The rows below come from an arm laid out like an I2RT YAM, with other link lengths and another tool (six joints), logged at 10 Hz.
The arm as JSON. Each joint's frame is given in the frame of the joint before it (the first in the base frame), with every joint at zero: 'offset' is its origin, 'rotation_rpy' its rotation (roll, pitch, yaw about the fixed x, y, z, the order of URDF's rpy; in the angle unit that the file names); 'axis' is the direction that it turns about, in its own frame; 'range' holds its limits. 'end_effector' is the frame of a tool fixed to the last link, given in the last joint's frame.
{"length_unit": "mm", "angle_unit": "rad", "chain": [
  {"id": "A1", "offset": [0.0, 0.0, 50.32], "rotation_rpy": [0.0, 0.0, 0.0], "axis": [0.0, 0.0, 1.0], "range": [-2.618, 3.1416]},
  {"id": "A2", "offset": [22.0, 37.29, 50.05], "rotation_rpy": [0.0, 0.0, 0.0], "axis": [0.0, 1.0, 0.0], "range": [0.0, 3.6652]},
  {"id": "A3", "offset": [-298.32, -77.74, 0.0], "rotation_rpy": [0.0, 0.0, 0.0], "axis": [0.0, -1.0, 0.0], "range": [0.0, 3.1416]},
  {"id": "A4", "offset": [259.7, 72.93, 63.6], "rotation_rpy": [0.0, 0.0, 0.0], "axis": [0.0, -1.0, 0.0], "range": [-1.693, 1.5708]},
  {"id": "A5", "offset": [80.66, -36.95, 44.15], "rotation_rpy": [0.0, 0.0, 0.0], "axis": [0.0, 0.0, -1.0], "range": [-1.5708, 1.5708]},
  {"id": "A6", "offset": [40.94, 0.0, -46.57], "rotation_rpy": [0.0, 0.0, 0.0], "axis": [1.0, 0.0, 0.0], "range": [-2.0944, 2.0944]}
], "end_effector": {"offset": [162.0, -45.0, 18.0], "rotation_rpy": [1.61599, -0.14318, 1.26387]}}
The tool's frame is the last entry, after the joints.
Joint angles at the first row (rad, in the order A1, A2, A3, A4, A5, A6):
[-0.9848, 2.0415, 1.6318, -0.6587, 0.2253, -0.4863]
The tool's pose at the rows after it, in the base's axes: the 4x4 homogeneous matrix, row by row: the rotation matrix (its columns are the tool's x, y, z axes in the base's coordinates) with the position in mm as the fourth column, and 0 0 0 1 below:
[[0.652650 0.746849 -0.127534 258.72], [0.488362 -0.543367 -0.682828 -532.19], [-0.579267 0.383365 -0.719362 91.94], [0 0 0 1]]
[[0.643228 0.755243 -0.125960 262.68], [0.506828 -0.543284 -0.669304 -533.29], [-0.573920 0.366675 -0.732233 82.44], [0 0 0 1]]
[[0.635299 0.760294 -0.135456 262.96], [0.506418 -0.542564 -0.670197 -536.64], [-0.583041 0.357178 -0.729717 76.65], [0 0 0 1]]
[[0.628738 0.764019 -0.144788 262.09], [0.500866 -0.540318 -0.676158 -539.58], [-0.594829 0.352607 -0.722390 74.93], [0 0 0 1]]
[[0.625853 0.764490 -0.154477 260.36], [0.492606 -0.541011 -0.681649 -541.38], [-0.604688 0.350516 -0.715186 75.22], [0 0 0 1]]
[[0.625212 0.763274 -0.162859 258.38], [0.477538 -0.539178 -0.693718 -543.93], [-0.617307 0.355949 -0.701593 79.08], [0 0 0 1]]
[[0.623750 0.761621 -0.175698 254.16], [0.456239 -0.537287 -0.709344 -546.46], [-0.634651 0.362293 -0.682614 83.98], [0 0 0 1]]
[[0.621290 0.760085 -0.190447 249.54], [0.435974 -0.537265 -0.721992 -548.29], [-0.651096 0.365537 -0.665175 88.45], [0 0 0 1]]
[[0.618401 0.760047 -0.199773 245.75], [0.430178 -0.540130 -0.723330 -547.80], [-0.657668 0.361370 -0.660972 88.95], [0 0 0 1]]
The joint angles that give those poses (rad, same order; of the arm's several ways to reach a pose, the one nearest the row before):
[-0.9834, 2.0681, 1.6494, -0.6595, 0.2208, -0.4848]
[-0.9820, 2.0962, 1.6710, -0.6728, 0.2121, -0.4905]
[-0.9817, 2.1151, 1.6790, -0.6672, 0.2225, -0.4960]
[-0.9818, 2.1236, 1.6815, -0.6594, 0.2360, -0.5019]
[-0.9818, 2.1257, 1.6809, -0.6542, 0.2490, -0.5031]
[-0.9819, 2.1210, 1.6763, -0.6418, 0.2652, -0.5048]
[-0.9832, 2.1104, 1.6617, -0.6214, 0.2878, -0.5082]
[-0.9845, 2.1005, 1.6486, -0.6056, 0.3107, -0.5106]
[-0.9865, 2.0947, 1.6391, -0.6029, 0.3200, -0.5120]

